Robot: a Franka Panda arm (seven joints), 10 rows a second.
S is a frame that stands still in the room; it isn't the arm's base.
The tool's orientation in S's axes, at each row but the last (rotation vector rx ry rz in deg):
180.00 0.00 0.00
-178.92 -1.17 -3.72
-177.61 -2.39 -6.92
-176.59 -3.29 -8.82
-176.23 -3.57 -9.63
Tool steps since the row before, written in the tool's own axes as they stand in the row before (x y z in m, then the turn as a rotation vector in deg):
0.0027 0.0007 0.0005 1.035 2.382 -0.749
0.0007 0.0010 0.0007 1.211 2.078 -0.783
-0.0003 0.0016 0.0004 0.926 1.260 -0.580
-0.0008 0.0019 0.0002 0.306 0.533 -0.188
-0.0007 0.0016 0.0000 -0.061 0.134 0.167
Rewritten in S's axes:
0.0027 -0.0007 -0.0005 1.035 -2.382 0.749
0.0007 -0.0010 -0.0007 1.205 -2.076 0.796
-0.0002 -0.0016 -0.0005 0.914 -1.258 0.602
-0.0007 -0.0019 -0.0004 0.307 -0.532 0.189
-0.0006 -0.0016 -0.0002 -0.037 -0.125 -0.180

